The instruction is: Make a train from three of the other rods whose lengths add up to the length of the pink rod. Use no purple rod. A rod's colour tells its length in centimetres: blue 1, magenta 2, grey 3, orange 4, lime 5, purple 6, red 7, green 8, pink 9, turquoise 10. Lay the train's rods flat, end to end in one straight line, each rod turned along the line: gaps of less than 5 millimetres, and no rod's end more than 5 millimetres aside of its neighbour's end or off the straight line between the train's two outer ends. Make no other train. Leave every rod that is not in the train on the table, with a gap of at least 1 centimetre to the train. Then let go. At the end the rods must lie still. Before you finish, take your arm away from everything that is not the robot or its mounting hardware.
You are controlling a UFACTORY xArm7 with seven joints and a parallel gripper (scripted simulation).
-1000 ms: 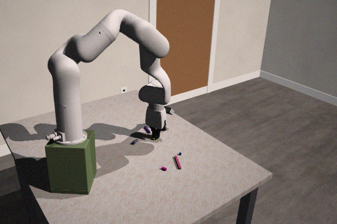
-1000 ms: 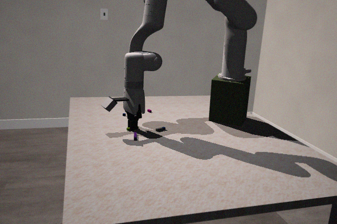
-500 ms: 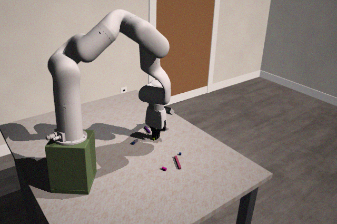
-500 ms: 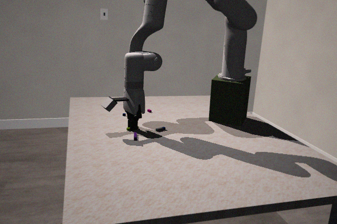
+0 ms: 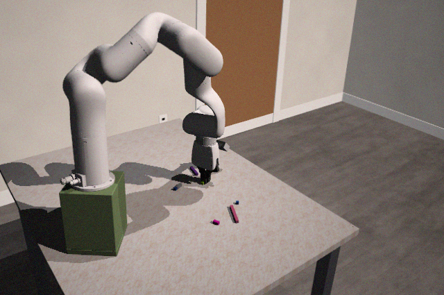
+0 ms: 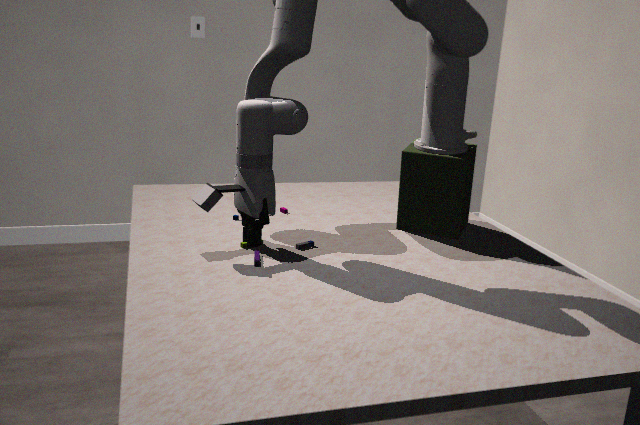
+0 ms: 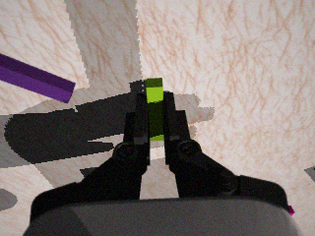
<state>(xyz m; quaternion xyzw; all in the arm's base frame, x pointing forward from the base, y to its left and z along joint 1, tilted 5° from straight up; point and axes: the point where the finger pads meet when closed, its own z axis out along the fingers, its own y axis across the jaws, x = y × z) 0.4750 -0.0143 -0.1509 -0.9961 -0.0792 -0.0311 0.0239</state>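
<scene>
Now: hand 10 cm past the grey rod, 5 cm to the right of it and 2 cm above it. The rest, counted from my hand: lime rod: 2 cm below; pink rod: 9 cm behind, 22 cm to the right, 2 cm below; purple rod: 2 cm ahead, 8 cm to the left, 2 cm below.
</scene>
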